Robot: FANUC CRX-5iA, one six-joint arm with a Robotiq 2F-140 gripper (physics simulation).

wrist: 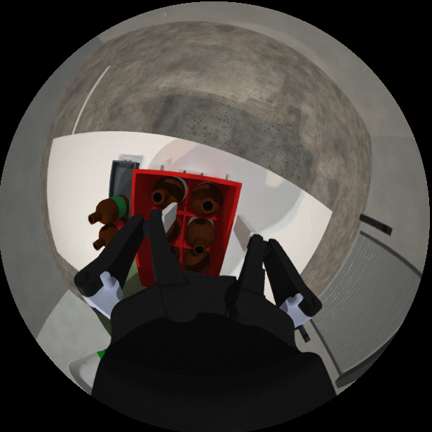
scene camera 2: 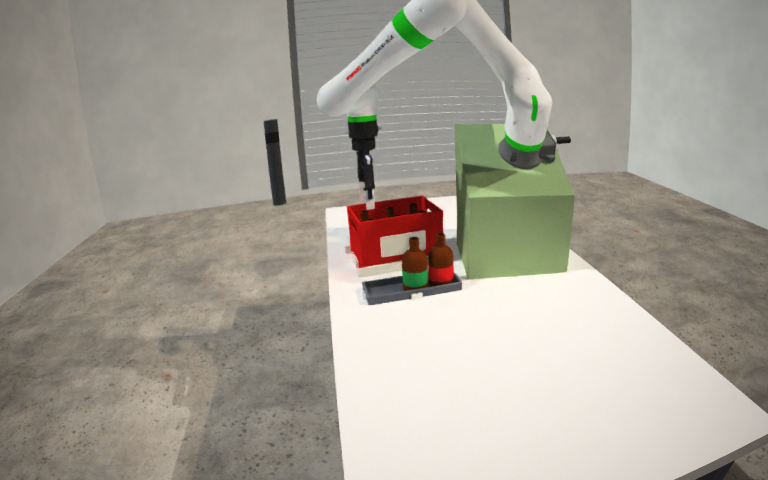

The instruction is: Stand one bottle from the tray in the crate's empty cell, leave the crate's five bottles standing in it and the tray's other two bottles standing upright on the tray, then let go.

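Pixels of known places: gripper, fingertip midpoint: (scene camera 2: 367, 204); arm's base at its link origin: (scene camera 2: 520, 153).
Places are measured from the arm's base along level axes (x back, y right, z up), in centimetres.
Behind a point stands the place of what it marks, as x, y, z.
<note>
The red crate (scene camera 2: 367, 244) @[-50.9, -3.1, -25.5] (wrist: 230, 200) stands on the table, with brown bottle necks just showing over its wall in the scene view. In the wrist view a brown bottle (wrist: 206, 195) is down in the crate's top right cell, its mouth facing up. Other brown bottles (wrist: 169, 190) (wrist: 201, 231) are in other cells; those at lower left are partly hidden by a finger. My gripper (scene camera 2: 369, 202) @[-49.7, 11.2, -17.1] (wrist: 206, 216) is open and empty above the crate. The green-labelled bottle (scene camera 2: 415, 270) @[-38.6, -19.4, -27.8] (wrist: 107, 211) and red-labelled bottle (scene camera 2: 440, 263) @[-31.3, -18.0, -27.0] (wrist: 108, 234) stand upright on the dark tray (scene camera 2: 386, 290) @[-46.8, -15.6, -35.2] (wrist: 123, 179).
The white table (scene camera 2: 481, 362) @[-28.7, -53.6, -35.7] extends in front of the tray. The green pedestal (scene camera 2: 516, 234) @[-7.1, -15.0, -21.7] carrying the arm stands right of the crate. The tray lies close to the crate's labelled side. A dark post (scene camera 2: 275, 169) shows at the left, beyond the table.
</note>
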